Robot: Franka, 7 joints.
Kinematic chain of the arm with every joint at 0, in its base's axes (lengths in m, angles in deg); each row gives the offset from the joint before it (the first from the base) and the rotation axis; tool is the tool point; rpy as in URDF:
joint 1: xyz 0 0 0.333 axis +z
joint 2: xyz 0 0 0 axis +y
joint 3: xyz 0 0 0.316 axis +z
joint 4: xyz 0.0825 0 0 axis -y
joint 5: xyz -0.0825 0 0.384 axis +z
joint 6: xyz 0 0 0 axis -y
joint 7: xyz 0.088 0 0 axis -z
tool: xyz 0 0 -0.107 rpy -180 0 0
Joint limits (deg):
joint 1: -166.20..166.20
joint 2: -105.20..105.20
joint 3: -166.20..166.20
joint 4: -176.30..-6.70
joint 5: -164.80..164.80
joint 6: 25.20..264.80
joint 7: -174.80..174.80
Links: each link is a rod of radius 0.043 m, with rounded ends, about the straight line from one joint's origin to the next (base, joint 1, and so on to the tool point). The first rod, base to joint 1, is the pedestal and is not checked.
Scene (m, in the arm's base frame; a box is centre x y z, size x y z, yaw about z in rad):
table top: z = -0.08
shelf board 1: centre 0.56 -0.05 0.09 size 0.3 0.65 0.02 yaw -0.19
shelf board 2: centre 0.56 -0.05 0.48 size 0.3 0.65 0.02 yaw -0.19
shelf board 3: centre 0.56 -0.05 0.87 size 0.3 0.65 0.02 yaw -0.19
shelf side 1: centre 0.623 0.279 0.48 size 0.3 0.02 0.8 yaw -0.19
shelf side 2: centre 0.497 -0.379 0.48 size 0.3 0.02 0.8 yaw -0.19
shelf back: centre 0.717 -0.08 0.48 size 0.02 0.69 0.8 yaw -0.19
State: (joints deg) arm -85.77 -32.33 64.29 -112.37 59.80 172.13 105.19
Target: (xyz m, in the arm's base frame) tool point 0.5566 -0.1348 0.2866
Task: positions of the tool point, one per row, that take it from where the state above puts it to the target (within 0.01 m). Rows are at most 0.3 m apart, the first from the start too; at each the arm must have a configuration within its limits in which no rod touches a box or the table.
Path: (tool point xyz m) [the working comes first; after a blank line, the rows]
Joints at the target: -119.39 -55.92 106.41 -125.30 57.90 157.96 105.19
Straight joint move there: touches shelf board 2.

1: 0.3167 -0.2600 0.7633
2: 0.0830 -0.2503 0.7974
3: -0.0745 -0.1154 0.7748
4: 0.0461 -0.2141 0.7005
5: 0.1695 -0.2352 0.5947
6: 0.2540 -0.1956 0.4767
7: 0.2803 -0.1308 0.3679
8: 0.2568 -0.0771 0.2866
9: 0.3614 -0.0695 0.2501
10: 0.4662 -0.0864 0.2503
11: 0.5566 -0.1347 0.2866

